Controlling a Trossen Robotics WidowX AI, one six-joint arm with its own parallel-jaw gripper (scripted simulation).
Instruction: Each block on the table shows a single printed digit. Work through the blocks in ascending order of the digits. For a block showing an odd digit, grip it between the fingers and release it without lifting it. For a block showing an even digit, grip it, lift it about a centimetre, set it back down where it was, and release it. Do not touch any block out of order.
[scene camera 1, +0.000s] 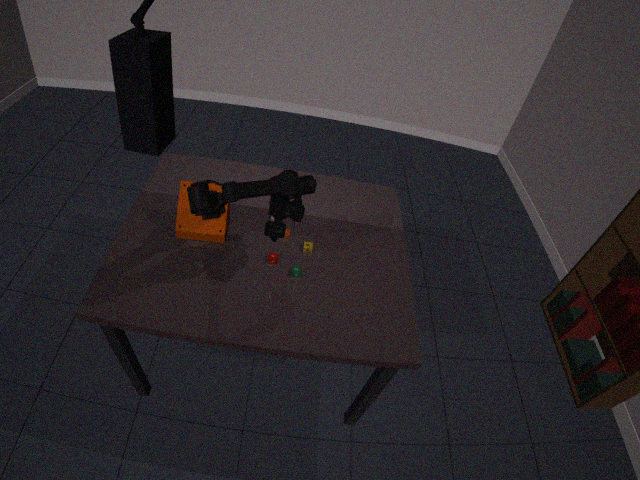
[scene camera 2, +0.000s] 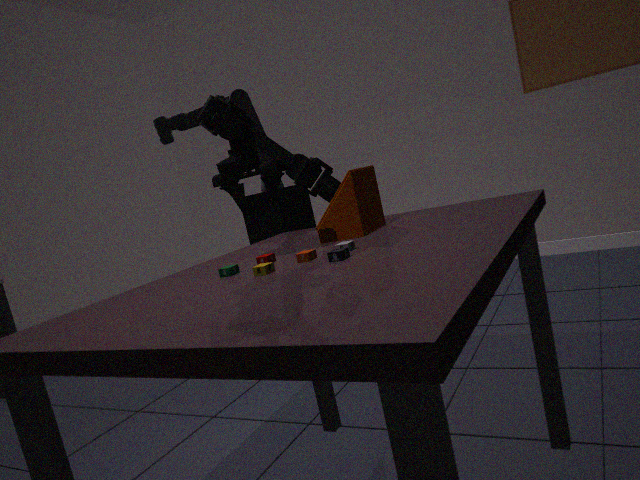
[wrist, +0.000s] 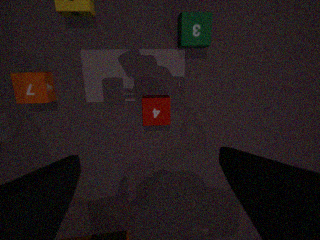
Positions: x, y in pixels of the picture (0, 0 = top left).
my gripper: scene camera 1 275, 232; scene camera 2; wrist
same spot on my gripper: (wrist: 271, 193) = (scene camera 2: 238, 195)
